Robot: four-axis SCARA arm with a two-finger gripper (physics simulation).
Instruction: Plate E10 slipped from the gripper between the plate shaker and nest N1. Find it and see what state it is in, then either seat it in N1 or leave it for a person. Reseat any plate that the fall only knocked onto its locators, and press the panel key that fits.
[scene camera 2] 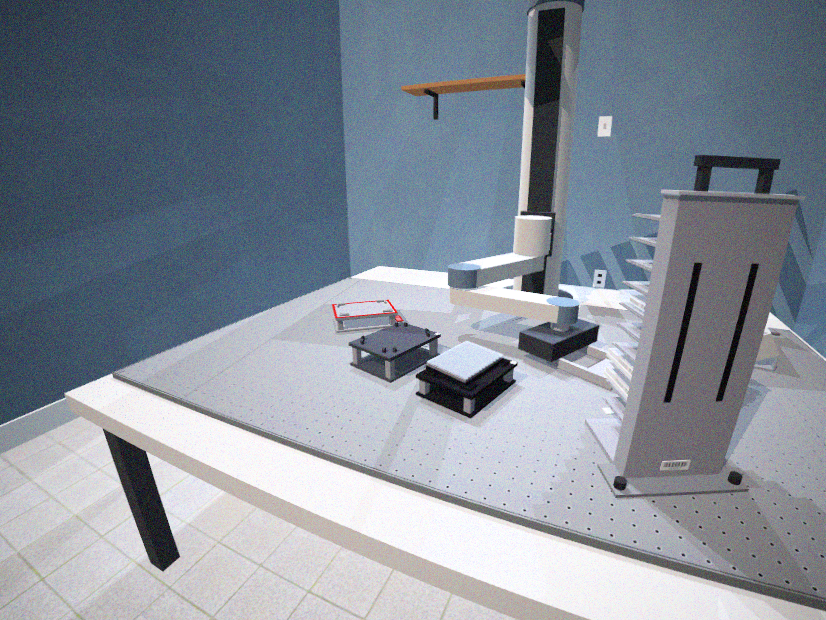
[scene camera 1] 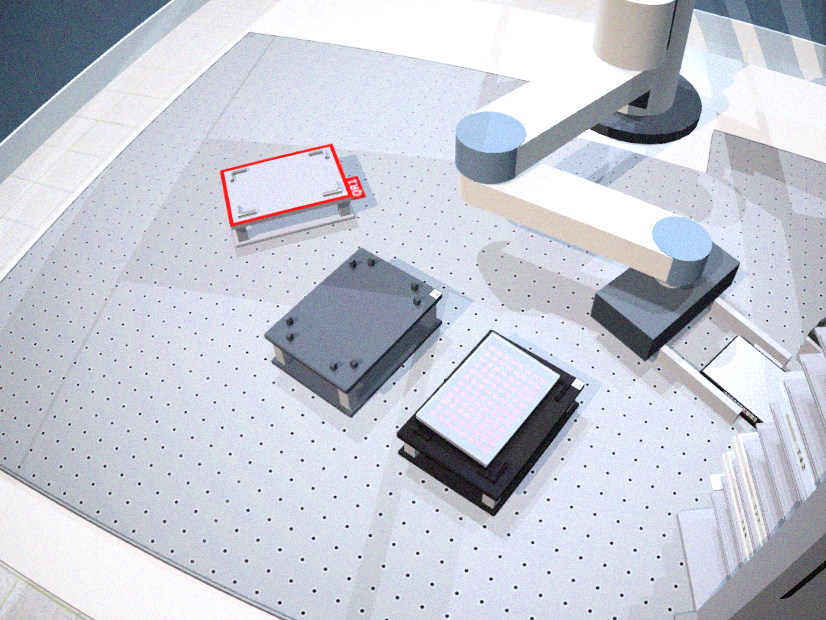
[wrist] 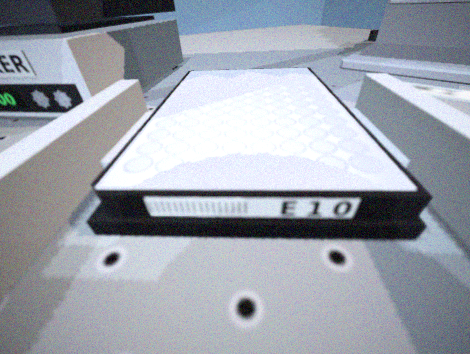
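Observation:
Plate E10 lies flat and right side up, low at the perforated deck, its barcode label facing the wrist camera. Pale round wells show on its top. My gripper is shut on it, with a finger along each long side. A dark grey nest with black pegs holds no plate. A black nest bears a pale plate with pink wells; whether it is fully seated I cannot tell. Which nest is N1 I cannot read.
A red-outlined nest stands at the far left. The shaker, partly shown with its green display, is left of the plate in the wrist view. A tall grey plate rack stands at the right, its shelves near the gripper in scene camera 1.

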